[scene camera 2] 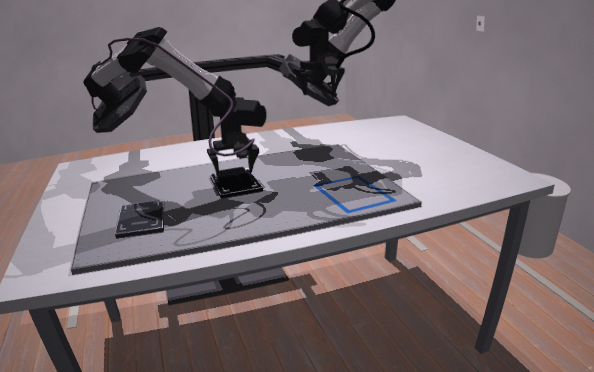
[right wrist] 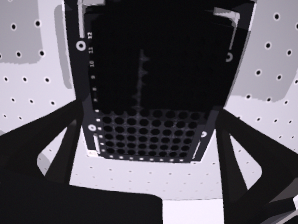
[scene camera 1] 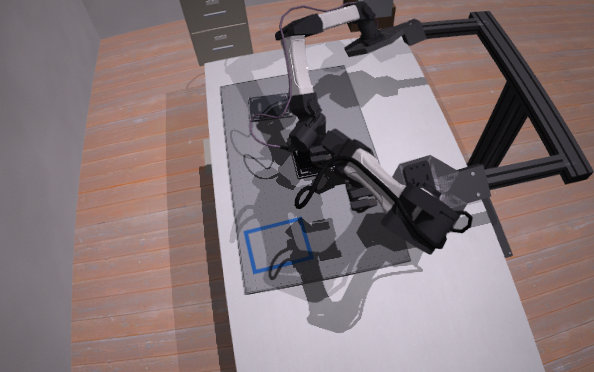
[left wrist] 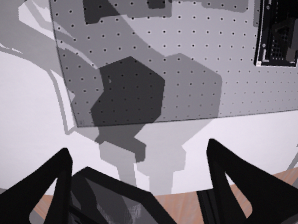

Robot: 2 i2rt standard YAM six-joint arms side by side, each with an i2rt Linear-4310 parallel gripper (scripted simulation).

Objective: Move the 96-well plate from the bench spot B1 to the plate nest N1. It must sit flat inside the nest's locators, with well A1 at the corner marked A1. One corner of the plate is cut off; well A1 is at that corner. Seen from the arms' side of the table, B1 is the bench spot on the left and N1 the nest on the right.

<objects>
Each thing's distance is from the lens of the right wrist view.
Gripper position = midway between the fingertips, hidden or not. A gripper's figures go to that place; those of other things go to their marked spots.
my right gripper (right wrist: 151, 110): 0.13 m
black 96-well plate (right wrist: 112, 68): 0.12 m
</objects>
